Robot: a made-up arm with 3 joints.
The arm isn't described. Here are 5 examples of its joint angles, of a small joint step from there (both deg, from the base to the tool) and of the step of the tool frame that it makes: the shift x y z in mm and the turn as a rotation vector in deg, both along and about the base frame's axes.
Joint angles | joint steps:
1: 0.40 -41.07 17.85 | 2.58 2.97 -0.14
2: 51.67 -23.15 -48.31 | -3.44 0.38 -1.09
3: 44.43 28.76 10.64 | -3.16 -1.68 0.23
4: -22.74 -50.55 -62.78 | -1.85 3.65 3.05
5: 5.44 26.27 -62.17 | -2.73 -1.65 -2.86
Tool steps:
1: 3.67 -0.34 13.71 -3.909 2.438 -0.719
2: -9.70 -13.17 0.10 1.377 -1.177 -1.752
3: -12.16 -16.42 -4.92 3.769 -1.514 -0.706
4: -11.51 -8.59 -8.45 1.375 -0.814 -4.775
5: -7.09 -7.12 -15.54 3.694 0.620 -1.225
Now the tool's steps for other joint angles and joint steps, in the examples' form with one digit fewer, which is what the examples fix.
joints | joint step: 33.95 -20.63 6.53 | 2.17 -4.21 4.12
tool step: 7.3 3.9 -4.3 4.29 -1.77 2.81
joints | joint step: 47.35 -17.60 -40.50 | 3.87 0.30 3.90
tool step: 9.5 14.3 4.7 -0.72 -1.06 2.33
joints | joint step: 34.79 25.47 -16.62 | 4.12 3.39 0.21
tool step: 14.6 21.6 9.1 -5.87 1.60 0.67
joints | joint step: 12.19 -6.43 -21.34 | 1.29 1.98 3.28
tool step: -1.4 2.5 7.8 -1.89 -2.21 -0.36
